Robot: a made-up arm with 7 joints. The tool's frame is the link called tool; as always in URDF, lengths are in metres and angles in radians.
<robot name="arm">
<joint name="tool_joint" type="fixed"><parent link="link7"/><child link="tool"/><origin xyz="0 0 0" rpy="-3.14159 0 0"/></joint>
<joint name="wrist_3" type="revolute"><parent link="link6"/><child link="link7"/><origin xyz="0.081 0 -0.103"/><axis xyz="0 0.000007 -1"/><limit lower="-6.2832" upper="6.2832" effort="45" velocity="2.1"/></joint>
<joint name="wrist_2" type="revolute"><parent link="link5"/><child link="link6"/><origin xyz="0 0 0"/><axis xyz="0 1 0.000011"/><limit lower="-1.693" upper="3.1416" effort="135" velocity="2.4"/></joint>
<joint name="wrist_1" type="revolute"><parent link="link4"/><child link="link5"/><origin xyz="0.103 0 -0.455"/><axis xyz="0 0.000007 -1"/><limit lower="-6.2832" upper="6.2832" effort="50" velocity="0.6"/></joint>
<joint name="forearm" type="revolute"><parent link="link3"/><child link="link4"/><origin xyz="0.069 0 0"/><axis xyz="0 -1 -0.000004"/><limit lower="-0.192" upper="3.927" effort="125" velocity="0.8"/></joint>
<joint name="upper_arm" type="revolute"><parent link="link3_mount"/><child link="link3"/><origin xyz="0 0 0.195"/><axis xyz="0 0 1"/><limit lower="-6.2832" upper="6.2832" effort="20" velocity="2.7"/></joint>
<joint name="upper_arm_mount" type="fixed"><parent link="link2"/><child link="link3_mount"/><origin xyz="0 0 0.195"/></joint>
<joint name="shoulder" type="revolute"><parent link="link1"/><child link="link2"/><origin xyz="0 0 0"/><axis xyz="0 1 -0.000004"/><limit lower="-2.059" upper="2.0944" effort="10" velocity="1.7"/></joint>
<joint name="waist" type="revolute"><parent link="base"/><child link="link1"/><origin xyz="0 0 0.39"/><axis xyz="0 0 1"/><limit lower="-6.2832" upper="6.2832" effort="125" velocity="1.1"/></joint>
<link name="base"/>
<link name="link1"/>
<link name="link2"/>
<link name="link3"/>
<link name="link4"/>
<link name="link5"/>
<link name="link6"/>
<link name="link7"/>
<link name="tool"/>
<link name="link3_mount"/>
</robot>
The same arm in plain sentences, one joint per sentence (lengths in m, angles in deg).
The arm has seven revolute joints in a row. What follows holds with every joint at zero, and every direction is one of the base frame's. The first joint sits 0.39 m along +z from the base frame's origin and turns about +z, from -360 to 360 deg. The second joint sits at the same point as the first joint and turns about +y, from -117.97 to 120 deg. The third joint sits 0.39 m along +z from the second joint and turns about +z, from -360 to 360 deg. The fourth joint sits 0.069 m along +x from the third joint and turns about -y, from -11 to 225 deg. The fifth joint sits 0.103 m along +x and 0.455 m along -z from the fourth joint and turns about -z, from -360 to 360 deg. The sixth joint sits at the same point as the fifth joint and turns about +y, from -97 to 180 deg. The seventh joint sits 0.081 m along +x and 0.103 m along -z from the sixth joint and turns about -z, from -360 to 360 deg. The tool frame, which is the frame that the pose is given for, sits at the same point as the seventh joint; its axes are the base frame's turned by roll -180, pitch 0 and yaw 0 deg (as in URDF: about the fixed x, then y, then z).
